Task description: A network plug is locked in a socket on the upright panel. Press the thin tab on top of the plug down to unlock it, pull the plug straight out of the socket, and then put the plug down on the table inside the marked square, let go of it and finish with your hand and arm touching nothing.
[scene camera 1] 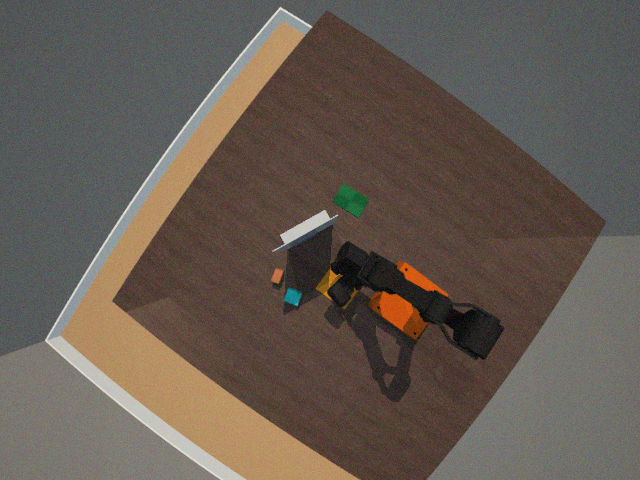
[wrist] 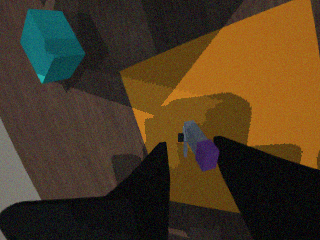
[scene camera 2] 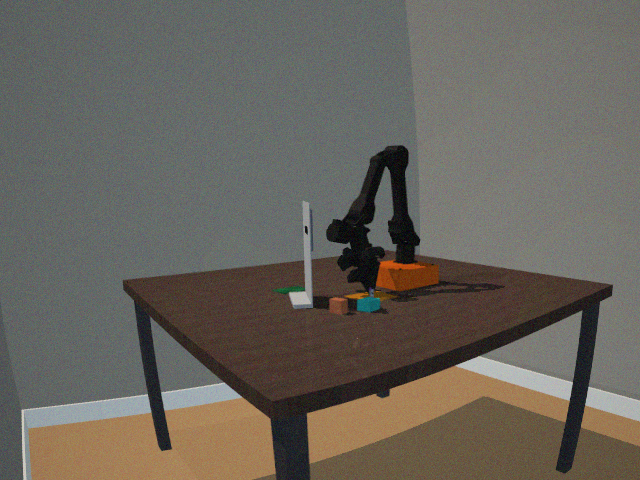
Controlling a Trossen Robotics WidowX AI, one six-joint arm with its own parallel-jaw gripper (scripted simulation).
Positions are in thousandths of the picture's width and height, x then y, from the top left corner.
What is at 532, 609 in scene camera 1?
My gripper.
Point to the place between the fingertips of my gripper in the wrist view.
595, 610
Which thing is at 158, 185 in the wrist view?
A teal cube.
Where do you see a white upright panel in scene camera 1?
At 462, 493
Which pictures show my gripper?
Scene camera 1, the wrist view and scene camera 2: all of them.
